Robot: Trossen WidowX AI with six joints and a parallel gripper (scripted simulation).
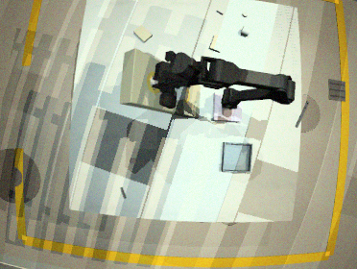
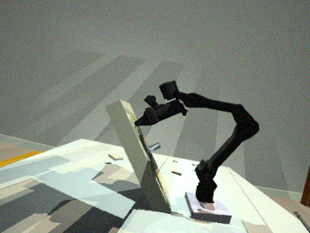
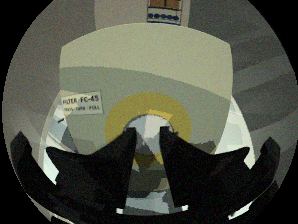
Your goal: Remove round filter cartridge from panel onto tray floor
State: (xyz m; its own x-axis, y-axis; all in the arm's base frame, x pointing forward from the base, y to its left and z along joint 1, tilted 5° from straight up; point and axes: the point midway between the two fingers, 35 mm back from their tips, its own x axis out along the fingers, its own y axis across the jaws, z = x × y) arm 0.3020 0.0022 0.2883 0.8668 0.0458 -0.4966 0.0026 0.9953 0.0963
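The round filter cartridge lies 10 mm below my gripper tip and 10 mm ahead of it. Round my gripper tip: tray: 430 mm behind, 270 mm to the left, 270 mm below.
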